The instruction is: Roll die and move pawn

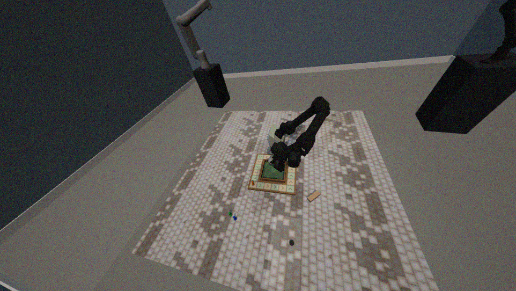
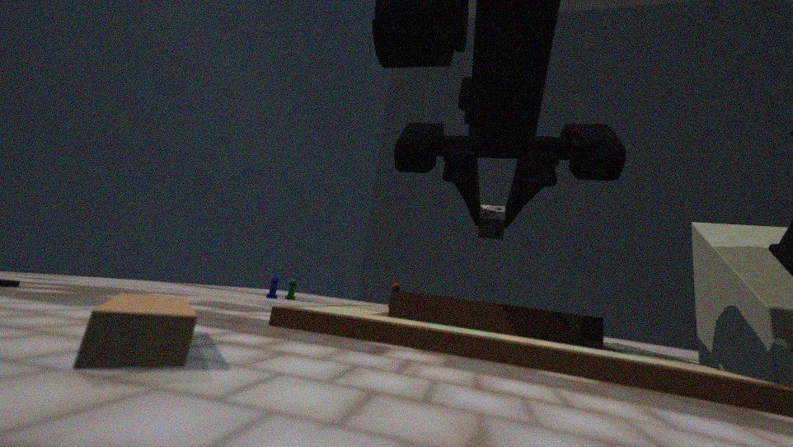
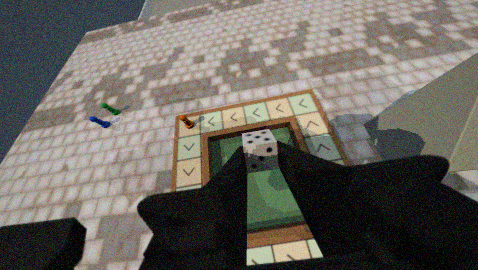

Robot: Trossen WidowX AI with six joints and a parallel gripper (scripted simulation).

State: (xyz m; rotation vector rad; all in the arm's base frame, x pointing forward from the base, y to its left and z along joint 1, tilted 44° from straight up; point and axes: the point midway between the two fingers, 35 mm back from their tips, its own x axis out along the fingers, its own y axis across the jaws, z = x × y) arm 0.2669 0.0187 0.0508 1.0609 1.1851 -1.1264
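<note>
Right now the orange pawn is 13 cm ahead of my gripper tip, 9 cm to the right of it and 9 cm below it. The rest, counted from my gripper tip: small wooden block 27 cm to the left, 11 cm below, 10 cm ahead; white die right at my gripper tip; green dice tray 11 cm below, 1 cm to the left.
</note>
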